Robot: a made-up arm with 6 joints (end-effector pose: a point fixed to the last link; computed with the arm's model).
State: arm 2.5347 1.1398 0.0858 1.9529 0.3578 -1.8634
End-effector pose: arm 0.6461 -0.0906 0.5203 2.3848 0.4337 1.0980
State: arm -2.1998 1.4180 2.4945 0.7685 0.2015 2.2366
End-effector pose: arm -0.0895 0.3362 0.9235 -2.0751 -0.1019 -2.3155
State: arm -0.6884 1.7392 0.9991 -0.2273 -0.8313 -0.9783
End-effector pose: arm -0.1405 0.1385 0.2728 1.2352 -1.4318 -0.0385
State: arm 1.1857 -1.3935 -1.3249 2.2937 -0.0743 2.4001
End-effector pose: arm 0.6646 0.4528 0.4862 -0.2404 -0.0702 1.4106
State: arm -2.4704 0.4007 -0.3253 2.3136 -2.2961 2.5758
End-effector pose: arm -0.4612 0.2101 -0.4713 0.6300 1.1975 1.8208
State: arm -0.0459 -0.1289 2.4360 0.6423 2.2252 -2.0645
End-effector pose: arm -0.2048 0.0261 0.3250 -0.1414 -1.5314 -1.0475
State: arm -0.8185 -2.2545 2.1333 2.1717 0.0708 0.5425
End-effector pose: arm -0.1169 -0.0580 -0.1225 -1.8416 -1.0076 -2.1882
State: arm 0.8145 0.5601 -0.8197 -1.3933 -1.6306 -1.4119
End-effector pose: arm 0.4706 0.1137 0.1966 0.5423 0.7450 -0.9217
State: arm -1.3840 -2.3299 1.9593 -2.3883 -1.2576 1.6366
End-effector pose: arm -0.0816 0.0848 0.3914 1.5244 -0.8731 2.5703
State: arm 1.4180 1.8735 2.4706 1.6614 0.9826 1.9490
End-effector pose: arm 0.0245 -0.5017 -0.3003 1.5861 -1.3768 -0.8520
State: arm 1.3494 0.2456 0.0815 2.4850 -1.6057 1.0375
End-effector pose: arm 0.3998 -0.1973 0.0314 -0.7356 0.7710 1.7695
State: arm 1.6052 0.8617 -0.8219 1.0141 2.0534 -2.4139
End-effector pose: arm 0.0267 0.0673 0.3400 0.4295 -0.2305 2.8069
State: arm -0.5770 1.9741 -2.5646 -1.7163 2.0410 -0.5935
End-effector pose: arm 0.2916 -0.3405 0.3427 2.5264 -1.1151 -1.3608
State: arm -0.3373 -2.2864 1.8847 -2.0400 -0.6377 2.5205
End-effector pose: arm 0.0844 0.1982 0.4876 -2.6533 -0.5723 -1.5621
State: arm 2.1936 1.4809 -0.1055 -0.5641 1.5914 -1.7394
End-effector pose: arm 0.0384 -0.1459 0.0702 -1.1300 2.1596 1.7308
